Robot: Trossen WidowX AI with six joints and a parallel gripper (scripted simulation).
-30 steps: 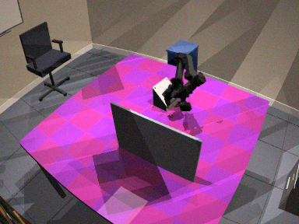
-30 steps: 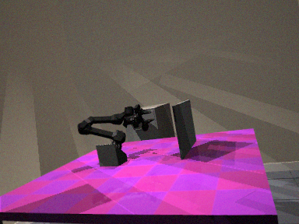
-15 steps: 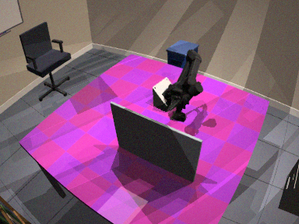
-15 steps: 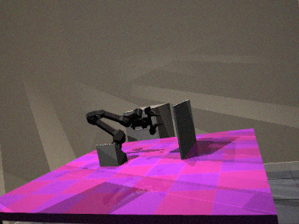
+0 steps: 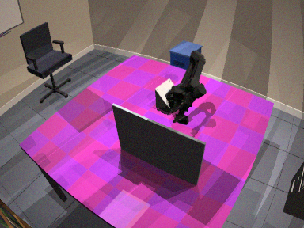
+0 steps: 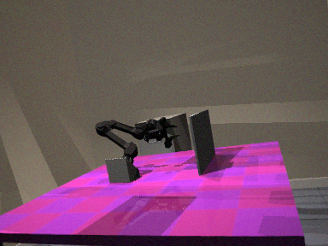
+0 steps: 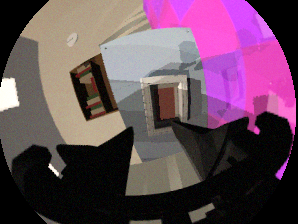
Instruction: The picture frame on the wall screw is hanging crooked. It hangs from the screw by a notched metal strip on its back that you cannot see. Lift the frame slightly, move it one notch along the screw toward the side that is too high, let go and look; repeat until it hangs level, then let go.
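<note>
Now: the picture frame 130 mm ahead of my gripper tip, 10 mm to the left of it and 50 mm below it. Also, from my gripper tip: grey wall panel 140 mm ahead, 60 mm below.
</note>
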